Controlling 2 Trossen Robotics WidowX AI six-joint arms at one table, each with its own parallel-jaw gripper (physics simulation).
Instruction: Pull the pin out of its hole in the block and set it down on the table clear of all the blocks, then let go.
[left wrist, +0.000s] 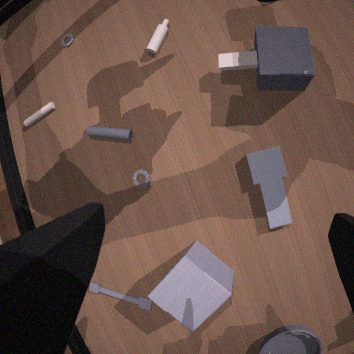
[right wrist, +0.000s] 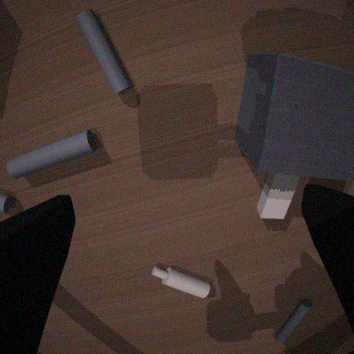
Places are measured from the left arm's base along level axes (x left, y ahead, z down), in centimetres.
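Pixels of known places: left gripper, fingertip midpoint: (left wrist: 223, 222); right gripper, fingertip midpoint: (right wrist: 189, 203).
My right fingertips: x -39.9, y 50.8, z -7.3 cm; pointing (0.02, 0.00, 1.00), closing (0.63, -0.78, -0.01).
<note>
Behind a point stands the place of what it marks.
A dark blue-grey block (left wrist: 285, 55) @(x -35.7, y 43.5, z -2.0 cm) (right wrist: 311, 120) @(x -36.8, y 44.5, z -2.0 cm) stands at the upper right of both wrist views. A pale square pin (left wrist: 237, 60) @(x -32.4, y 47.9, z 0.8 cm) (right wrist: 276, 204) @(x -31.9, y 48.9, z 1.0 cm) sticks out sideways from one of its faces; the pin's inner part is hidden in the block. My left gripper (left wrist: 223, 222) @(x -20.7, y 37.6, z -22.8 cm) is open and empty, with the block and pin beyond its fingertips at the top of its view. My right gripper (right wrist: 189, 203) @(x -39.9, y 50.8, z -7.3 cm) is open and empty; in its view the pin's free end shows between the fingers, close to the right finger, and the block is beyond that fingertip.
A light grey block (left wrist: 192, 292) @(x -10.3, y 33.5, z -4.0 cm), a stepped grey piece (left wrist: 271, 187) @(x -23.8, y 34.8, z 2.6 cm), a dumbbell-shaped bar (left wrist: 120, 295) @(x 1.2, y 38.6, z 3.6 cm) and a round dish (left wrist: 292, 344) @(x -11.0, y 16.2, z 3.7 cm) lie nearer my left gripper. A white stepped peg (left wrist: 158, 37) @(x -29.0, y 59.0, z 2.6 cm) (right wrist: 185, 282) @(x -29.4, y 59.1, z 2.6 cm), rings (left wrist: 141, 178) (left wrist: 67, 40) @(x -20.4, y 72.3, z 3.7 cm) and grey cylinders (left wrist: 109, 133) @(x -14.8, y 54.7, z 2.6 cm) (right wrist: 104, 50) @(x -46.9, y 50.9, z 2.8 cm) (right wrist: 52, 152) @(x -44.6, y 58.3, z 2.4 cm) lie around.
</note>
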